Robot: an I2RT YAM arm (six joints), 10 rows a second.
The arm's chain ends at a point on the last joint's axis. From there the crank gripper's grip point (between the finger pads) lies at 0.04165 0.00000 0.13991 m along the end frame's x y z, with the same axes.
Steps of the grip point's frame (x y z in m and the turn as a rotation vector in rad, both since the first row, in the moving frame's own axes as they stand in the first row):
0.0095, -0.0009, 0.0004, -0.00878, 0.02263, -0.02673
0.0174, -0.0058, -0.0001, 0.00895, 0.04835, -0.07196
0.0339, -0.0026, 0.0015, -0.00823, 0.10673, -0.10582
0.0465, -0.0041, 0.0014, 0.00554, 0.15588, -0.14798
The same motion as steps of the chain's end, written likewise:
0.0063, -0.0010, 0.0014, -0.00878, 0.02263, -0.02673
0.0108, -0.0013, 0.0021, 0.00895, 0.04835, -0.07196
0.0194, 0.0015, 0.0067, -0.00823, 0.10673, -0.10582
0.0259, 0.0044, 0.0096, 0.00554, 0.15588, -0.14798

